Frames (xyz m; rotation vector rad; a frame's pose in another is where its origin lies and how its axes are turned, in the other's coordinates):
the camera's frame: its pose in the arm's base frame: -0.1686 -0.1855 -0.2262 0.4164 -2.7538 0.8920
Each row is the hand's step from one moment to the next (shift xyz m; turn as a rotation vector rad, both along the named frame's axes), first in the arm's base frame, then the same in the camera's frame.
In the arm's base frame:
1: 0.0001 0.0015 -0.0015 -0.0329 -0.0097 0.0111
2: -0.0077 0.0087 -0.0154 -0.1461 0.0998 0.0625
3: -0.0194 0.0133 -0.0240 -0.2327 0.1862 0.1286
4: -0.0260 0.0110 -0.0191 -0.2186 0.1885 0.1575
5: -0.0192 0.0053 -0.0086 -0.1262 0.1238 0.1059
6: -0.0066 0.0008 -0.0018 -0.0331 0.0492 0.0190
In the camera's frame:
1: -0.0008 0.0019 0.0003 0.0359 -0.0026 0.0009
2: 0.0010 0.0176 0.0079 0.1350 0.0922 -0.0922
3: 0.0086 0.0296 0.0133 0.2179 0.1524 -0.1861
4: 0.0166 0.0274 0.0116 0.2126 0.1340 -0.2121
5: 0.0144 0.0151 0.0059 0.1241 0.0809 -0.1432
6: 0.0055 0.0038 0.0017 0.0267 0.0389 -0.0406

